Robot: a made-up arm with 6 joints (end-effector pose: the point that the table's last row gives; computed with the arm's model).
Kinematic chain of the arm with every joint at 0, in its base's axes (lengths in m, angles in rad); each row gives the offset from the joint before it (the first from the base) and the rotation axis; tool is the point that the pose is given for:
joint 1: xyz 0 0 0.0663 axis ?
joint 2: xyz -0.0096 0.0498 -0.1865 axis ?
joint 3: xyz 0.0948 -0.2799 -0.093 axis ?
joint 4: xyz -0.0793 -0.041 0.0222 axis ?
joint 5: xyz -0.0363 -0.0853 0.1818 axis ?
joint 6: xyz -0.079 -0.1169 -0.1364 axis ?
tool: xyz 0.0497 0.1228 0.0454
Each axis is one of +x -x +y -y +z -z.
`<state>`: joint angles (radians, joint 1 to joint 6).
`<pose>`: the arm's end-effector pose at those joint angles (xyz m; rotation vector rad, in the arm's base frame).
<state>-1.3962 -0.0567 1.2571 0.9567 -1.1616 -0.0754</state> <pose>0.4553 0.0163 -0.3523 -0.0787 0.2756 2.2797</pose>
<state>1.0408 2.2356 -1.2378 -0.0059 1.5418 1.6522</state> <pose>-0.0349 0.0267 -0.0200 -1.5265 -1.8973 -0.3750</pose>
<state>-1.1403 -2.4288 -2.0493 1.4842 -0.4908 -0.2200</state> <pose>0.0151 -0.1131 -0.0436 0.2939 -0.0444 -0.8896</pose>
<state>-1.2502 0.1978 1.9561 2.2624 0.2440 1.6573</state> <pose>0.2664 -0.0742 -0.3210 0.9637 -0.6863 -0.8964</pose>
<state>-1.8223 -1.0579 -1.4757 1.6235 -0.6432 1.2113</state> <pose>0.1948 -0.0492 0.0009 -1.1921 0.9591 -0.4098</pose>
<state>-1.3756 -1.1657 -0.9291 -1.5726 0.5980 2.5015</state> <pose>0.3381 0.0635 -0.1814 -0.7687 -0.5485 0.7736</pose>
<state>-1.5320 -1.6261 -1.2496 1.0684 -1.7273 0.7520</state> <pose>0.1531 -0.2311 0.0335 -1.3291 0.0053 -0.7781</pose>
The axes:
joint 1: -z
joint 2: +y
joint 3: +x
joint 4: +y
joint 5: +x
joint 6: +y

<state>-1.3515 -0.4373 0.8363 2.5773 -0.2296 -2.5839</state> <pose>0.4387 0.1310 -0.1746 1.1809 0.2949 1.5369</pose>
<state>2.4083 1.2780 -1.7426 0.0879 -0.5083 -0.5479</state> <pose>-0.0427 0.0411 -0.0424 -0.0649 1.2923 -0.2435</pose>
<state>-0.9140 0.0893 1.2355 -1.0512 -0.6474 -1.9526</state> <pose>0.0529 -0.2779 -0.4021 0.4469 -2.1301 -0.6740</pose>
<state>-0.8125 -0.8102 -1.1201 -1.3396 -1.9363 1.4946</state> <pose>0.0446 -0.4597 -0.1650 0.2921 -1.2421 -1.5810</pose>
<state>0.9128 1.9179 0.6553 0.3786 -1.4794 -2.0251</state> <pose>-0.4610 -0.3281 -0.0214 0.5968 -0.1966 -0.2667</pose>
